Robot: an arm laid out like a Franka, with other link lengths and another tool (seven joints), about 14 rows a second.
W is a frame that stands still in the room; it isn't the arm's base.
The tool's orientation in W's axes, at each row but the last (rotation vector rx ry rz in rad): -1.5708 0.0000 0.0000; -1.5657 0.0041 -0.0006; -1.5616 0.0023 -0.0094; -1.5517 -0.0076 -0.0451; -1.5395 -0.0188 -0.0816; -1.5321 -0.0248 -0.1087; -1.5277 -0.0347 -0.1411; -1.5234 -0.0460 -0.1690; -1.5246 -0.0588 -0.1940
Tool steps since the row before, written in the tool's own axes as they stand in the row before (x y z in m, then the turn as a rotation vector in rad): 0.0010 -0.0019 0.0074 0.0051 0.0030 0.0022; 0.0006 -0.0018 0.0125 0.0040 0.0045 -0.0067; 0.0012 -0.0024 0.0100 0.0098 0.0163 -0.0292; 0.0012 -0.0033 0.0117 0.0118 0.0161 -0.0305; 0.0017 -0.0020 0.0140 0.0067 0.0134 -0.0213; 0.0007 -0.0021 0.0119 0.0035 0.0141 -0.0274; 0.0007 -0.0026 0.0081 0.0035 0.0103 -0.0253; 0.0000 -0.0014 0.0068 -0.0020 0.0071 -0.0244; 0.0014 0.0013 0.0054 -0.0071 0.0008 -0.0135
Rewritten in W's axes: 0.0010 0.0074 0.0019 0.0051 0.0022 -0.0030; 0.0006 0.0125 0.0019 0.0040 -0.0067 -0.0045; 0.0013 0.0100 0.0025 0.0097 -0.0291 -0.0165; 0.0014 0.0116 0.0036 0.0116 -0.0305 -0.0163; 0.0021 0.0139 0.0025 0.0067 -0.0212 -0.0136; 0.0011 0.0118 0.0026 0.0033 -0.0270 -0.0148; 0.0009 0.0079 0.0030 0.0030 -0.0251 -0.0110; 0.0003 0.0067 0.0017 -0.0028 -0.0239 -0.0085; 0.0020 0.0053 -0.0008 -0.0080 -0.0128 -0.0026
